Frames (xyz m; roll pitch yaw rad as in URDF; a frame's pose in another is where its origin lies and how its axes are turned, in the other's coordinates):
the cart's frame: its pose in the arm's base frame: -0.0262 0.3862 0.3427 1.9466 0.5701 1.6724
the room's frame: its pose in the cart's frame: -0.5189 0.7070 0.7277 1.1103 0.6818 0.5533
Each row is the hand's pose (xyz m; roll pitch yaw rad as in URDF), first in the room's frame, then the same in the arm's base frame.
Working: the room's frame: its pose in the arm's base frame: 0.9283 0.2563 0.9516 2.9580 -0.1584 2.1302

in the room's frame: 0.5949 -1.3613 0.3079 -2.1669 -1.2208 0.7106
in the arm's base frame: -0.5163 0.1474 0.5010 0.9140 0.9804 1.3505
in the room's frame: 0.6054 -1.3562 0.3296 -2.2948 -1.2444 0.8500
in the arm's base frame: -0.5159 0.1637 0.4825 0.8458 1.0025 1.2647
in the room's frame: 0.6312 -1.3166 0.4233 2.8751 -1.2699 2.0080
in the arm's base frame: -0.4891 0.2264 0.4028 0.2568 1.1167 0.5969
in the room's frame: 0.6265 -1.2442 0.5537 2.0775 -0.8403 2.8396
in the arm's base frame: -0.4157 0.2882 0.2885 -0.7005 0.9073 -0.4438
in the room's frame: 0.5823 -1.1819 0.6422 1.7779 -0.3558 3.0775
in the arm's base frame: -0.3333 0.3024 0.2068 -1.1461 0.4948 -0.8716
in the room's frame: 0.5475 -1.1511 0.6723 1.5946 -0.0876 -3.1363
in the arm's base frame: -0.2867 0.2955 0.1776 -1.3609 0.2454 -1.0003
